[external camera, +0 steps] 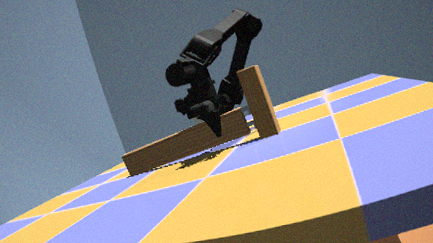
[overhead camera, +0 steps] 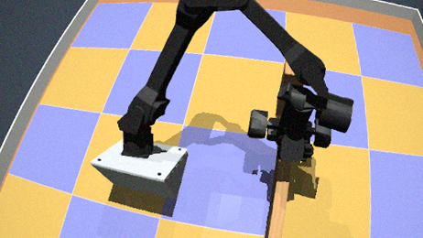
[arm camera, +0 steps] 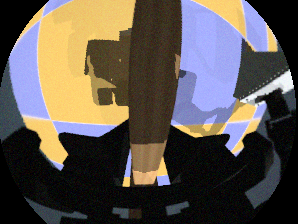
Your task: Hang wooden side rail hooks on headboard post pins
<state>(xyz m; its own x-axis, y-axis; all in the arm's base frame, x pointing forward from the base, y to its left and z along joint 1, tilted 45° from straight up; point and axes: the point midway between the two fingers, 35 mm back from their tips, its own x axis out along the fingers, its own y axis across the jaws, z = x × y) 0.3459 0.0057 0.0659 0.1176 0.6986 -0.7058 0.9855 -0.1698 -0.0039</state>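
Now: gripper tip 13 cm to the right of the headboard post, 4 cm below it and 2 cm short of it.
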